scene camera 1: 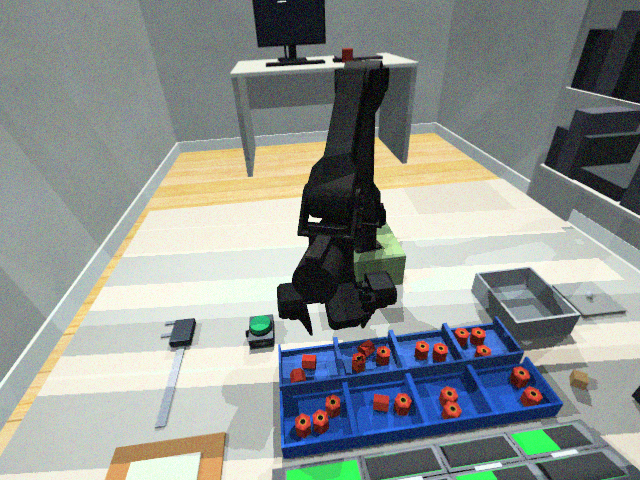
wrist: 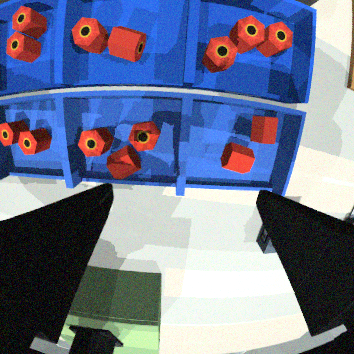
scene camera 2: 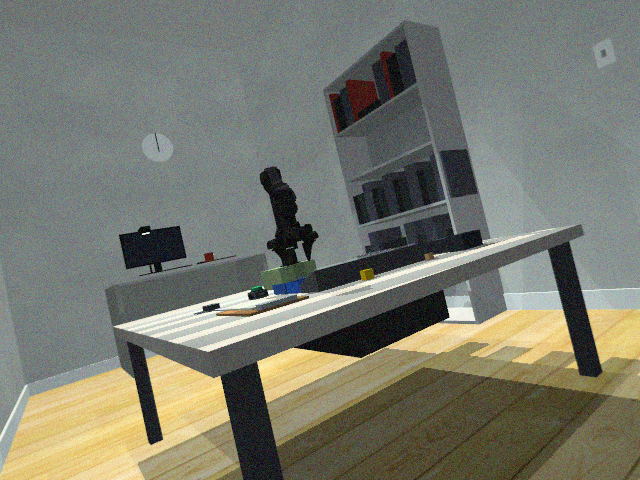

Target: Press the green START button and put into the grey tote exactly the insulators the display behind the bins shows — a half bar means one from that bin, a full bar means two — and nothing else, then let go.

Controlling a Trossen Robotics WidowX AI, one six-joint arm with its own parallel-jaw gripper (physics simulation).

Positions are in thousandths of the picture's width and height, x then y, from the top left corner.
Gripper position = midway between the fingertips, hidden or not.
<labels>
gripper: scene camera 1 526,689; wrist 530,549; scene camera 2 466,549
grey square plate: scene camera 1 938,632; not seen in the wrist view (out of frame); not seen in scene camera 2 (hidden by a display)
</labels>
